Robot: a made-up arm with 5 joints.
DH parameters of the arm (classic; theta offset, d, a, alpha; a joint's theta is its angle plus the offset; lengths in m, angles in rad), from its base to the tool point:
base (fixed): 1.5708 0 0.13 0
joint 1: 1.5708 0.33 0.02 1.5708
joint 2: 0 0.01 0.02 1.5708
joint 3: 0 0.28 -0.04 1.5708
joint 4: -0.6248 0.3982 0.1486 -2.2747
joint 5: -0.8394 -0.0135 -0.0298 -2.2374
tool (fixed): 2.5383 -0.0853 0 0
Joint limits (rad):
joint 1: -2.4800..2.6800
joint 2: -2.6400..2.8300
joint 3: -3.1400..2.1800
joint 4: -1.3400..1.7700
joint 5: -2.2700..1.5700
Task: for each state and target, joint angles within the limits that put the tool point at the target. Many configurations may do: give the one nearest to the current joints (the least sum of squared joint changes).
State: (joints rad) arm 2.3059 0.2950 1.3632 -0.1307 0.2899
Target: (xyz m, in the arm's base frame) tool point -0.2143 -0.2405 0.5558
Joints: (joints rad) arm 1.4429 1.0858 1.9084 -0.5237 -0.0765
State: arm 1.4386 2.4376 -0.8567 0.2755 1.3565
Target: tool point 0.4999 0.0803 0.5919
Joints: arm 2.0299 2.5838 -0.4851 0.5992 1.4368
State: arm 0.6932 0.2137 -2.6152 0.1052 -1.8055
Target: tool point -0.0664 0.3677 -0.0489
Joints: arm 0.6543 0.3746 -2.6384 0.9106 -2.1359
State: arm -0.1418 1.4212 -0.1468 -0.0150 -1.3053
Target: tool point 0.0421 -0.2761 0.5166
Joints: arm 0.7495 1.8219 0.1846 0.3212 -0.7438
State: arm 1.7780 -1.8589 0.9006 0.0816 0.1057
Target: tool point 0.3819 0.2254 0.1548
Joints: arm 1.1335 -1.7292 0.4792 -0.2900 -0.3619
